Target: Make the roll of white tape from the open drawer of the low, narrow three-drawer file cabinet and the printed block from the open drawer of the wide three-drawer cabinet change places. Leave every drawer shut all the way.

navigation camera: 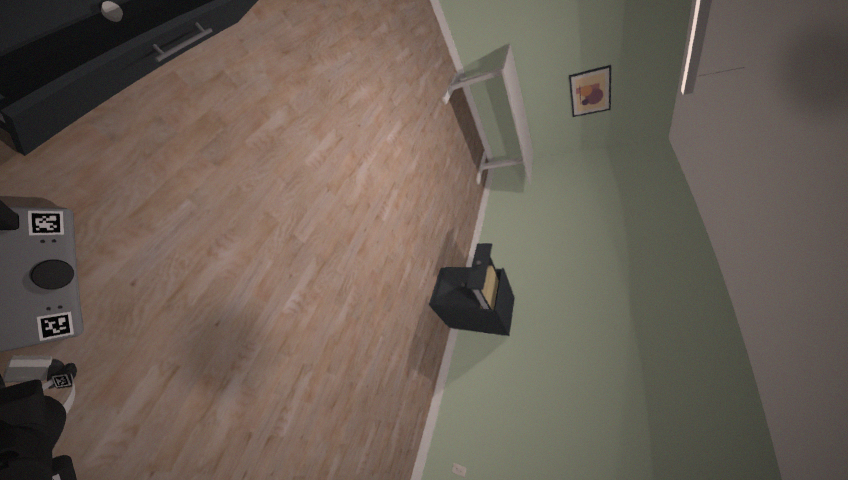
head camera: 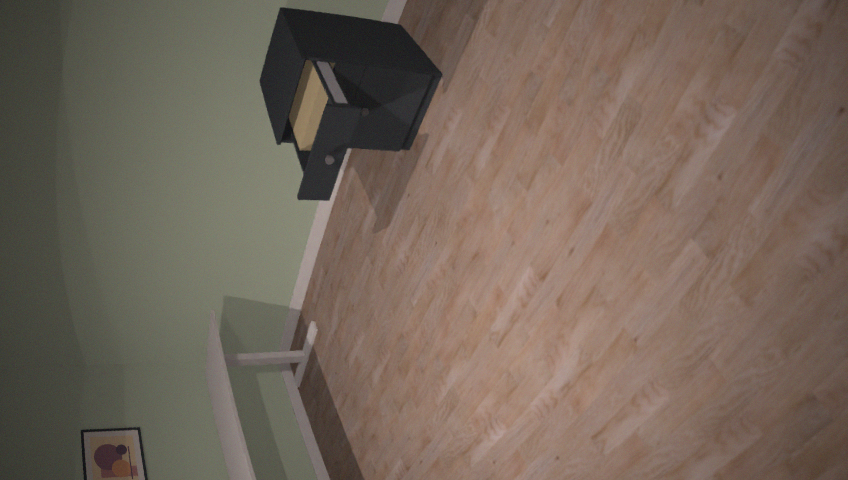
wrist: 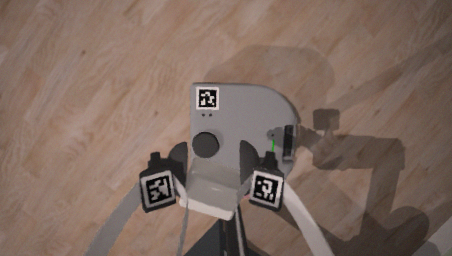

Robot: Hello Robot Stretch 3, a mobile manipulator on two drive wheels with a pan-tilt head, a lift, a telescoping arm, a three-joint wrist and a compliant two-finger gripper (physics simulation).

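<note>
My gripper [wrist: 213,158] is shut on a pale, box-shaped block [wrist: 212,194] [navigation camera: 28,368], which I take for the printed block; no print is readable. It is held above my base. The low, narrow dark cabinet [head camera: 357,44] [navigation camera: 476,314] stands against the green wall, far from the gripper, with its upper drawer [head camera: 324,169] [navigation camera: 483,254] pulled out. Tan shows inside this drawer; I cannot make out the tape roll. An open drawer of the wide dark cabinet [navigation camera: 77,98] shows at the upper left of the navigation view, with a bar handle. A small whitish round thing [navigation camera: 111,10] shows over its dark inside.
My base [navigation camera: 44,297] [wrist: 237,112] is below the gripper. A white table [head camera: 226,404] [navigation camera: 516,107] stands by the same wall as the narrow cabinet. A framed picture [head camera: 113,455] [navigation camera: 590,91] hangs above the table. Wooden floor lies between my base and the narrow cabinet.
</note>
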